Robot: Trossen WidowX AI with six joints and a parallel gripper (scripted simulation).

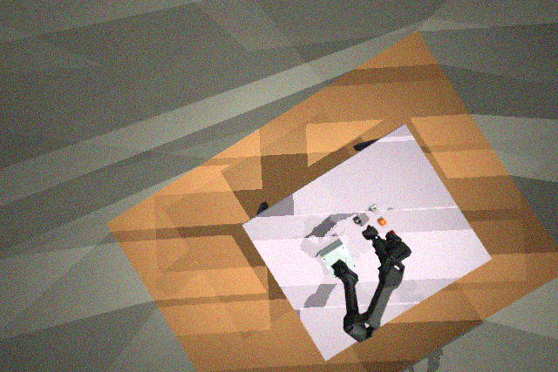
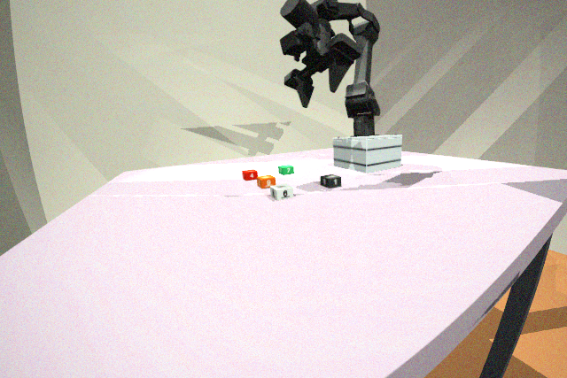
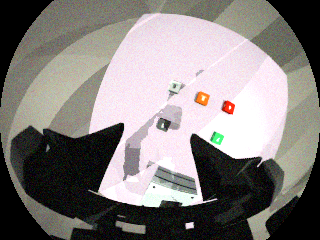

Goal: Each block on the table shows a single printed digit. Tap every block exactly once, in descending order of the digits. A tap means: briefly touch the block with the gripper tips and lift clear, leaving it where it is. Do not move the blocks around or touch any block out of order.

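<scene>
The orange block is 9 cm ahead of my gripper tip, 8 cm to the right of it and 17 cm below it. The rest, counted from my gripper tip: black block 1 cm behind, 2 cm to the left, 17 cm below; then green block 2 cm behind, 15 cm to the right, 17 cm below; then white block 11 cm ahead, 1 cm to the left, 17 cm below.
</scene>
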